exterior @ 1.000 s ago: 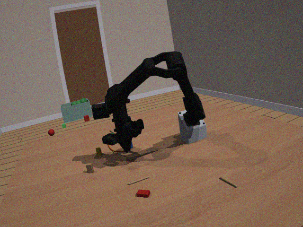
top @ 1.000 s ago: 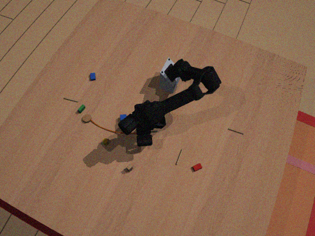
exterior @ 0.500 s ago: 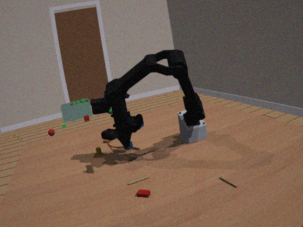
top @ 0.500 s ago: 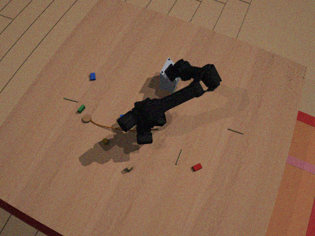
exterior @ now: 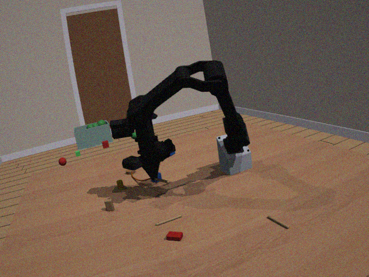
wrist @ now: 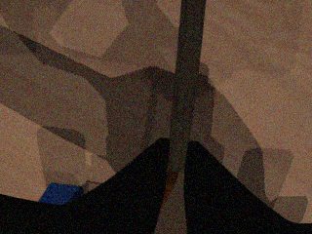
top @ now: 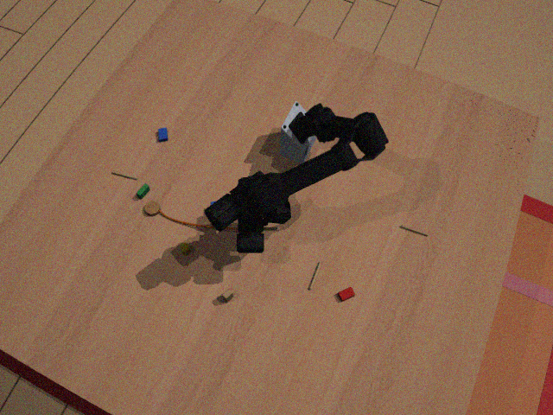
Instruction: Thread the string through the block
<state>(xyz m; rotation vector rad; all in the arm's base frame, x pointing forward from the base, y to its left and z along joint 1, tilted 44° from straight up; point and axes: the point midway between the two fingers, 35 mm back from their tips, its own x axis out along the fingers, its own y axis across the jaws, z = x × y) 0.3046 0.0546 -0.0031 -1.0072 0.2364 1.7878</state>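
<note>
Now: gripper tip 1 cm past the thin wooden stick and 1 cm to the right of it. Round my gripper tip: tan wooden block 17 cm ahead, 4 cm to the left, 4 cm below; then yellow cylinder 12 cm ahead, 12 cm to the right, 4 cm below; then red block 1 cm ahead, 28 cm to the left, 5 cm below.
</note>
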